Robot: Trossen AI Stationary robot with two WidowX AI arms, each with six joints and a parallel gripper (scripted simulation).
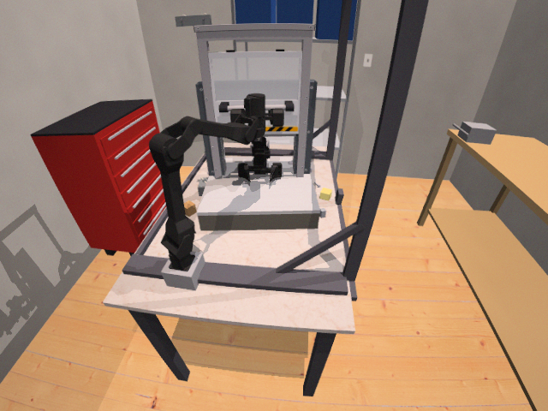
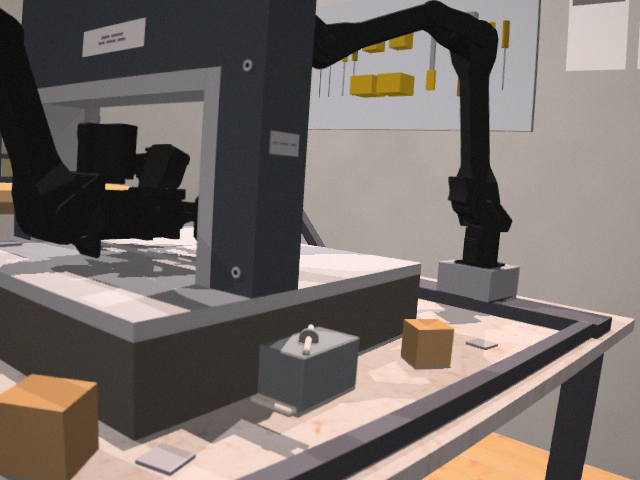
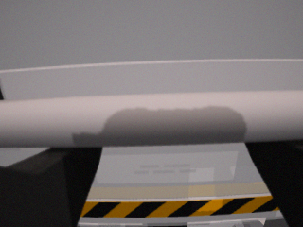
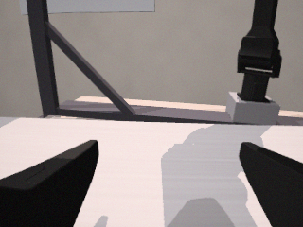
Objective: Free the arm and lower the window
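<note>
The window sash is 60 mm above my left hand, 40 mm to the right of it and 10 mm ahead of it. From my left hand the other things lie so: brown cube: 370 mm below, 280 mm ahead, 150 mm to the left; yellow cube: 370 mm below, 290 mm behind, 80 mm to the right.
</note>
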